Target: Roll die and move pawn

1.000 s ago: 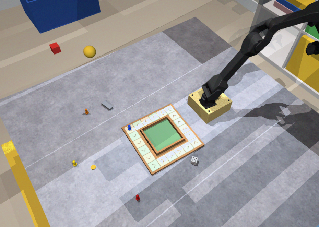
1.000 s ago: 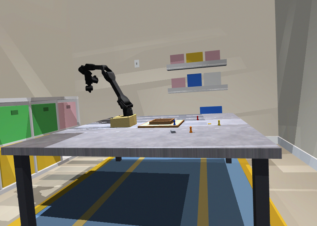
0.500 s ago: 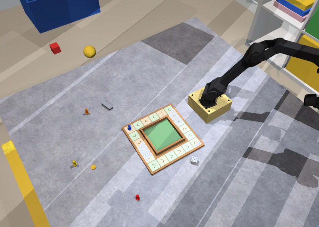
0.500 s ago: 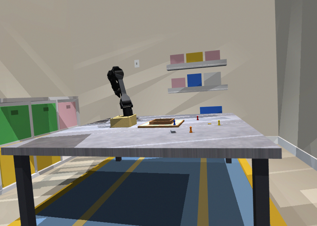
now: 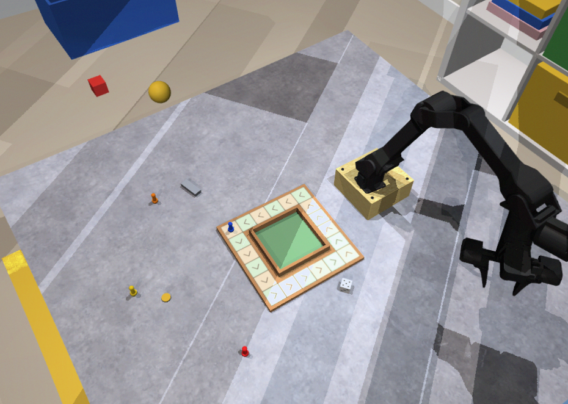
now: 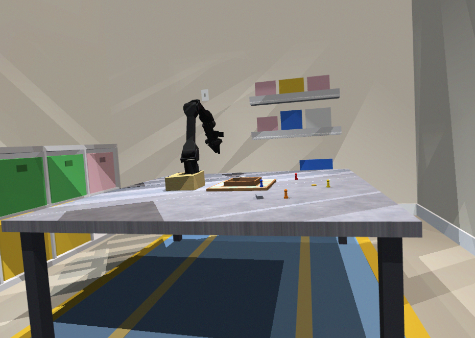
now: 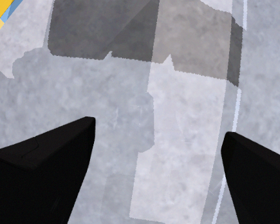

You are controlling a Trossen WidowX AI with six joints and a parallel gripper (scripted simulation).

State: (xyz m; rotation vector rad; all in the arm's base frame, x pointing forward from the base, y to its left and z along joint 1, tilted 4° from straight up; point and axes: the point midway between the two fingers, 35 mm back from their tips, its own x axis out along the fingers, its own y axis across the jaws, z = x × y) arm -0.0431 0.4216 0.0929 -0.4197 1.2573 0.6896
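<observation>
Right now the white die is 24 cm ahead of my gripper tip, 21 cm to the right of it and 14 cm below it. From my gripper tip the other things lie so: blue pawn 49 cm to the right, 43 cm ahead, 13 cm below; red pawn 53 cm ahead, 17 cm to the right, 14 cm below; green dice tray 39 cm to the right, 31 cm ahead, 15 cm below.
</observation>
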